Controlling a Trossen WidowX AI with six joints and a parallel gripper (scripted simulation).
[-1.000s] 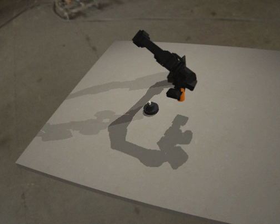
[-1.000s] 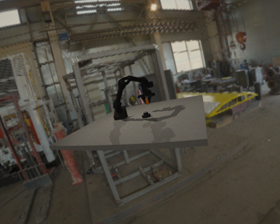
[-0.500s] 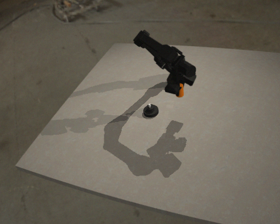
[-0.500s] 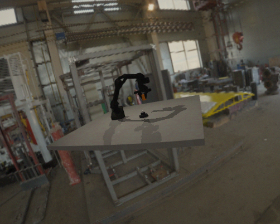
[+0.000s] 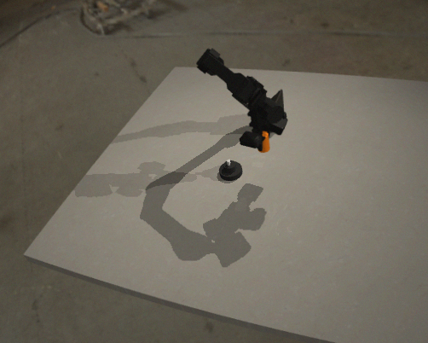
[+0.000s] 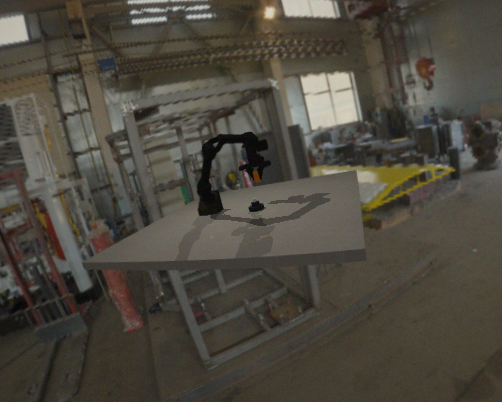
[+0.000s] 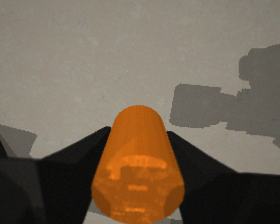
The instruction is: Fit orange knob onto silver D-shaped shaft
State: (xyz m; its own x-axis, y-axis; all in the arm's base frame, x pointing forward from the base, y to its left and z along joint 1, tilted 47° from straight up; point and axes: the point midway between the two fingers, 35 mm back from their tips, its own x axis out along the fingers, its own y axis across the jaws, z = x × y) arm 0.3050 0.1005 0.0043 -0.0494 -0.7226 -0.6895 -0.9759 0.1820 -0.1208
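Right now the round pedestal is 130 mm to the right of my gripper tip and 110 mm below it. From my gripper tip the other things lie so: orange knob: 30 mm above.
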